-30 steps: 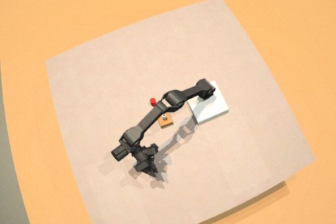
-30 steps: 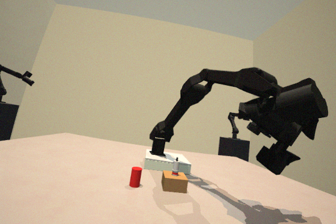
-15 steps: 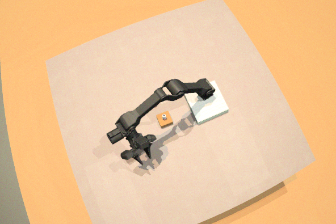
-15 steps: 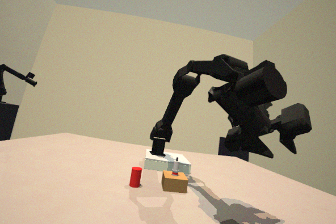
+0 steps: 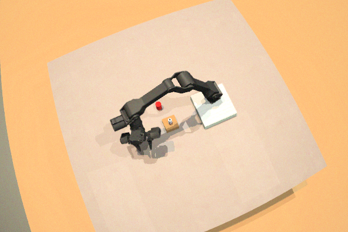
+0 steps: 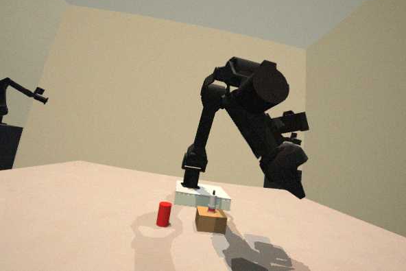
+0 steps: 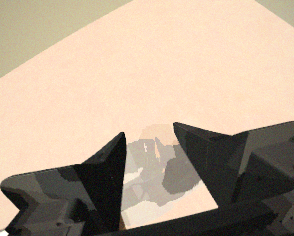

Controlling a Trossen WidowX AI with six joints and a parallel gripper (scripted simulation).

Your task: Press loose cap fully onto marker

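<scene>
Now: the red cap 200 mm to the right of my gripper tip, 180 mm behind it and 110 mm below it. Round my gripper tip: orange holder block: 180 mm behind, 120 mm below, 90 mm to the right.
</scene>
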